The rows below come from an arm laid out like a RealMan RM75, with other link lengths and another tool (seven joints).
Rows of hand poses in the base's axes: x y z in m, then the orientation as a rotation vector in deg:
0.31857 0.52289 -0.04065 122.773 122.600 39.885
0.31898 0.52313 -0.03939 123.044 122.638 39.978
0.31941 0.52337 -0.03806 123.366 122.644 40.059
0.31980 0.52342 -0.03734 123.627 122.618 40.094
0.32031 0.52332 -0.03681 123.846 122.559 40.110
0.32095 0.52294 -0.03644 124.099 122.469 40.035
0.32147 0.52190 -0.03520 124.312 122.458 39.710
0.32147 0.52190 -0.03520 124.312 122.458 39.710
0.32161 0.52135 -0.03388 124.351 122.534 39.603
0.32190 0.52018 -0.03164 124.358 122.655 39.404
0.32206 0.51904 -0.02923 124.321 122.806 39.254
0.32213 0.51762 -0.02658 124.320 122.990 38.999
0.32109 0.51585 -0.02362 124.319 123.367 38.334
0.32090 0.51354 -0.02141 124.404 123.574 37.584
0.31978 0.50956 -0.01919 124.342 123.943 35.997
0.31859 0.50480 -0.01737 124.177 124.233 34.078
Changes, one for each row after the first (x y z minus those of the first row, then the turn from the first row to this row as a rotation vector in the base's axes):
0.00041 0.00024 0.00126 0.198 0.158 -0.050
0.00084 0.00048 0.00259 0.404 0.335 -0.135
0.00123 0.00053 0.00331 0.542 0.473 -0.223
0.00174 0.00043 0.00384 0.638 0.574 -0.320
0.00238 0.00005 0.00421 0.687 0.709 -0.450
0.00290 -0.00099 0.00545 0.594 0.929 -0.537
0.00290 -0.00099 0.00545 0.594 0.929 -0.537
0.00304 -0.00154 0.00677 0.574 1.020 -0.510
0.00333 -0.00271 0.00901 0.499 1.140 -0.452
0.00349 -0.00385 0.01142 0.441 1.233 -0.360
0.00356 -0.00527 0.01407 0.350 1.395 -0.266
0.00252 -0.00704 0.01703 0.082 1.770 -0.081
0.00233 -0.00935 0.01924 -0.247 2.144 -0.026
0.00121 -0.01333 0.02146 -1.078 2.762 0.121
0.00002 -0.01809 0.02328 -2.168 3.395 0.237

